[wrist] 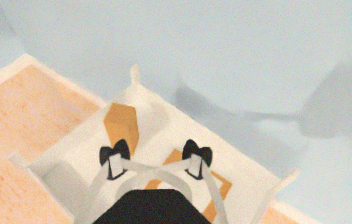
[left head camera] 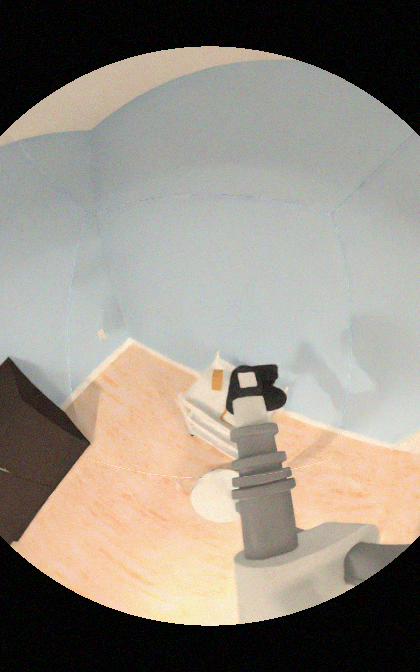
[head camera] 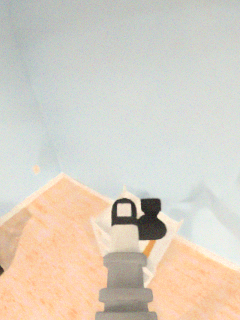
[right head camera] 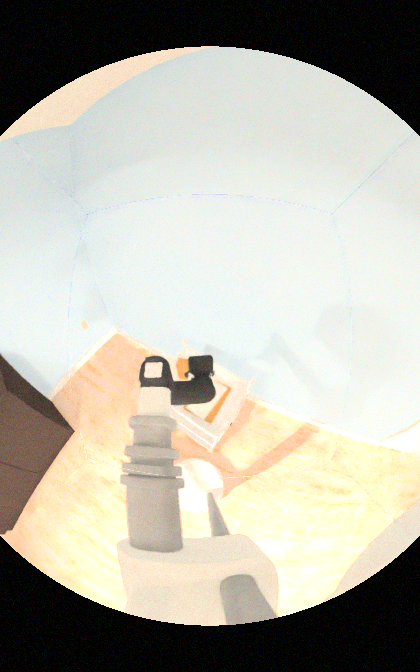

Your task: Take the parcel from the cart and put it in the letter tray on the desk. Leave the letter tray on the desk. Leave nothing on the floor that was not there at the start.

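Places are measured from the robot's base along level axes (x up, y ahead, z left), in centimetres.
Where they show: gripper, fingertip midpoint: (wrist: 156, 152) (head camera: 140, 212).
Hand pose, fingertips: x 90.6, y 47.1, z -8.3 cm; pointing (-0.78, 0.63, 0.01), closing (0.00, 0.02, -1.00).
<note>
After its pixels a point has its place.
The white cart (head camera: 101, 232) {z 13.8, x 65.7, y 48.3 cm} (left head camera: 207, 426) (wrist: 135, 76) {z -1.5, x 72.3, y 78.3 cm} stands by the wall. The orange box (left head camera: 217, 380) (right head camera: 183, 368) (wrist: 122, 122) {z -0.9, x 76.5, y 60.6 cm}, which looks like the parcel, stands upright near a back corner of its top shelf. A flat orange piece with a white sheet (left head camera: 226, 416) (right head camera: 218, 402) (wrist: 220, 202) lies beside it, partly hidden by the gripper. My gripper (wrist: 156, 152) {z -8.3, x 90.6, y 47.1 cm} is open and empty, over the cart top in the wrist view; its left fingertip overlaps the box's lower end. Contact cannot be told. The dark brown desk (left head camera: 45, 465) (right head camera: 30, 450) is at the left. The letter tray does not show.
Pale blue walls rise behind the cart, with a small plate (head camera: 36, 169) {z 113.9, x 37.2, y 141.1 cm} (left head camera: 101, 334) on the left wall. Thin white corner posts stick up from the cart top. A pale round shape (left head camera: 212, 495) (right head camera: 200, 485) shows low beside my arm. The floor is orange-toned.
</note>
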